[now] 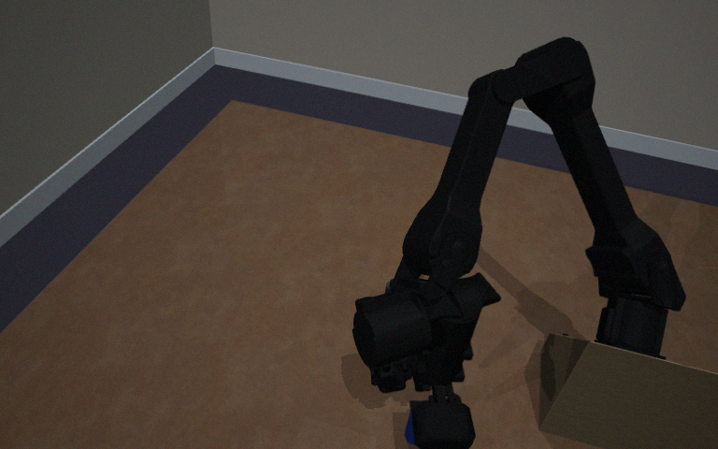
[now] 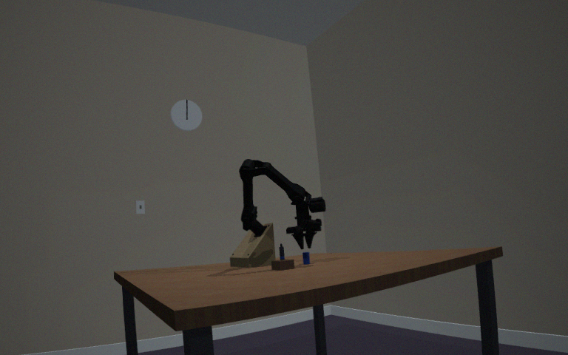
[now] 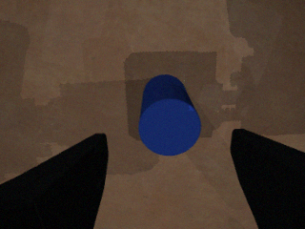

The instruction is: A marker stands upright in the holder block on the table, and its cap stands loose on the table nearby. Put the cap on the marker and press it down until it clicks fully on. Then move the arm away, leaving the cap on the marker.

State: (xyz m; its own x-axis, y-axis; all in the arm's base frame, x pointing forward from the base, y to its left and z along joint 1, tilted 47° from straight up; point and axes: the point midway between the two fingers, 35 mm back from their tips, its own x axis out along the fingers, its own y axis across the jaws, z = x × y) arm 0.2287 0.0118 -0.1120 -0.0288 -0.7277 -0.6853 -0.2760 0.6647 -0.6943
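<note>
My gripper tip is now 40 mm above the blue cap. Round my gripper tip: brown holder block: 180 mm to the right, 80 mm ahead, 50 mm below.
</note>
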